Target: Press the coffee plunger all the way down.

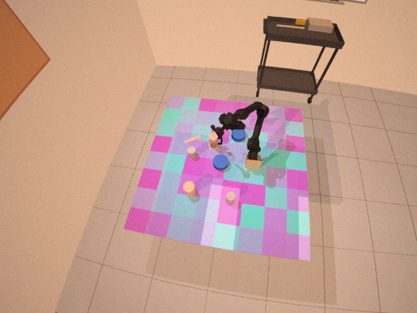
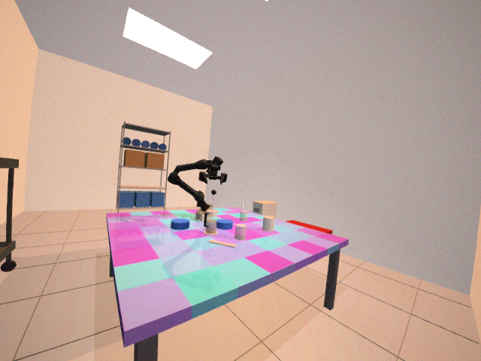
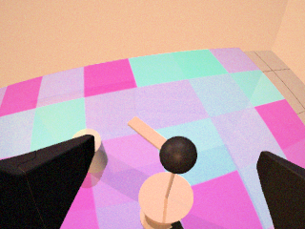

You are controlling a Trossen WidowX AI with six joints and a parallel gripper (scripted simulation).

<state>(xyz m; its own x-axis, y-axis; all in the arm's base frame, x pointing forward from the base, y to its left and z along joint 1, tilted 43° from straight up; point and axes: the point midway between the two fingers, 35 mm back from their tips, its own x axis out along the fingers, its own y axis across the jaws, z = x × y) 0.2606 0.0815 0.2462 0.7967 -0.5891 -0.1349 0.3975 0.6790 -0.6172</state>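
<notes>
My gripper tip is 10 mm short of the coffee press, 20 mm to the left of it and 180 mm above it.
</notes>
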